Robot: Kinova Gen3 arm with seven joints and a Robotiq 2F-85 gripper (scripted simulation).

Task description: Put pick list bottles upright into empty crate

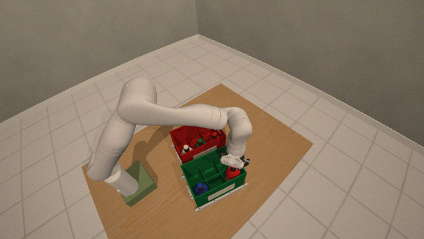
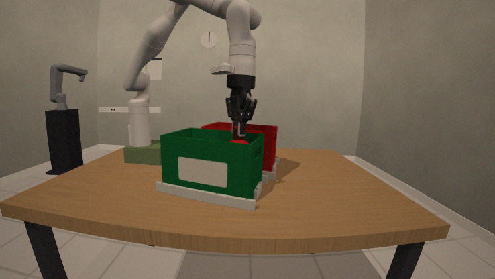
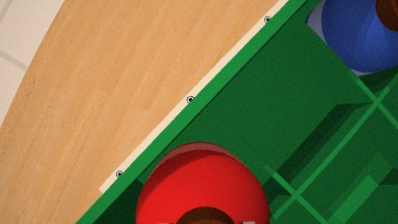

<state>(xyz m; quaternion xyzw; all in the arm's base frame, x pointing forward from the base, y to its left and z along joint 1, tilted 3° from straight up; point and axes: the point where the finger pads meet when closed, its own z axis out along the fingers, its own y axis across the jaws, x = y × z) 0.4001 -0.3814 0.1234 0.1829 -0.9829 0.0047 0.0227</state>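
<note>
Right now my hand is 70 mm above the red-labelled bottle. Round my hand: green crate (120 mm below, 80 mm to the left, 60 mm behind); red-label bottle (210 mm to the left, 120 mm below, 120 mm ahead); blue-label bottle (160 mm behind, 120 mm below, 70 mm to the left).
</note>
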